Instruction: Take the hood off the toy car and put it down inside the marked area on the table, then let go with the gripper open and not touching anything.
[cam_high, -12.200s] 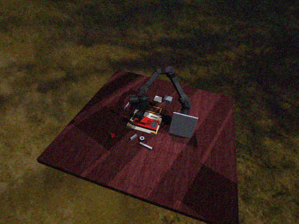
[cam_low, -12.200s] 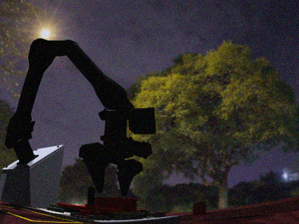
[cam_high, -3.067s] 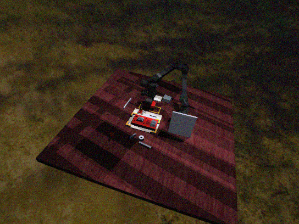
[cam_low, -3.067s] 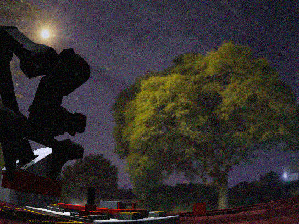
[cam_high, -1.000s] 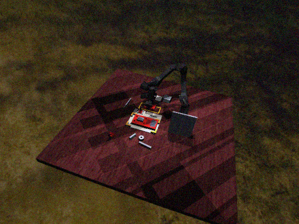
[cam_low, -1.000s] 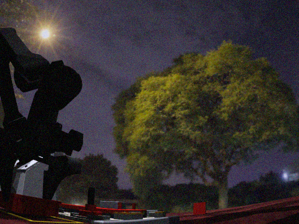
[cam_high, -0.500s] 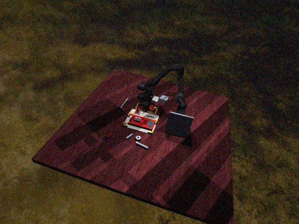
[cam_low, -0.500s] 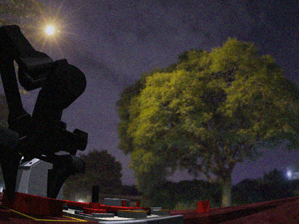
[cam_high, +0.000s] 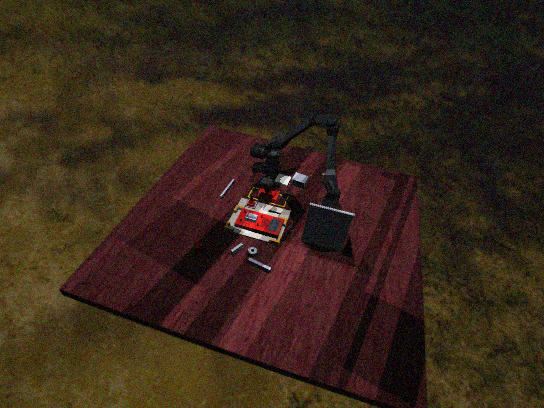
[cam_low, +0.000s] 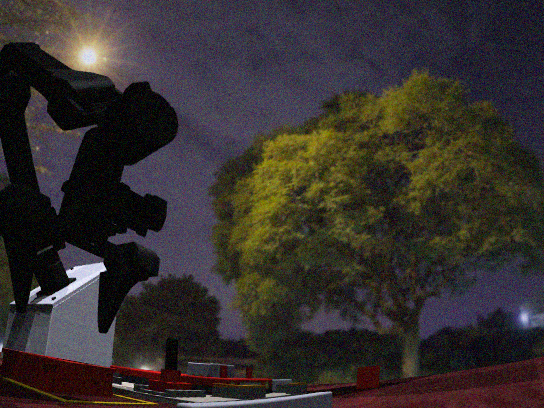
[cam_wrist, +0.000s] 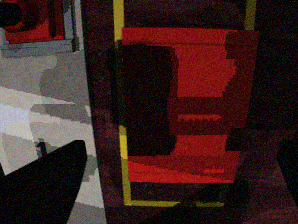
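Now: gripper tip 40 mm above the red hood. Also, from my gripper tip: grey block 180 mm to the right, 120 mm behind, 40 mm below; wheel 360 mm to the left, 50 mm below, 40 mm behind.
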